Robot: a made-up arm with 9 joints. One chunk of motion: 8 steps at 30 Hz.
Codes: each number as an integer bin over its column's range. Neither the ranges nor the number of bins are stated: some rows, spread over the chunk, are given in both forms.
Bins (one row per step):
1: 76 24 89 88 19 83 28 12 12
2: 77 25 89 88 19 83 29 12 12
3: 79 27 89 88 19 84 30 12 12
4: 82 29 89 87 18 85 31 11 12
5: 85 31 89 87 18 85 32 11 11
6: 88 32 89 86 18 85 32 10 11
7: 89 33 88 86 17 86 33 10 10
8: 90 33 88 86 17 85 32 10 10
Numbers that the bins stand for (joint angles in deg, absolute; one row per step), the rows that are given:
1: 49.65 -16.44 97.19 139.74 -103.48 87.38 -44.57 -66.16 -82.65
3: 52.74 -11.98 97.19 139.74 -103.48 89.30 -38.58 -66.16 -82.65
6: 62.01 -4.54 97.19 133.69 -106.05 91.21 -32.60 -70.98 -85.50
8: 64.07 -3.05 94.99 133.69 -108.63 91.21 -32.60 -70.98 -88.36
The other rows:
2: 50.68 -14.95 97.19 139.74 -103.48 87.38 -41.58 -66.16 -82.65
4: 55.83 -9.00 97.19 136.72 -106.05 91.21 -35.59 -68.57 -82.65
5: 58.92 -6.03 97.19 136.72 -106.05 91.21 -32.60 -68.57 -85.50
7: 63.04 -3.05 94.99 133.69 -108.63 93.13 -29.61 -70.98 -88.36

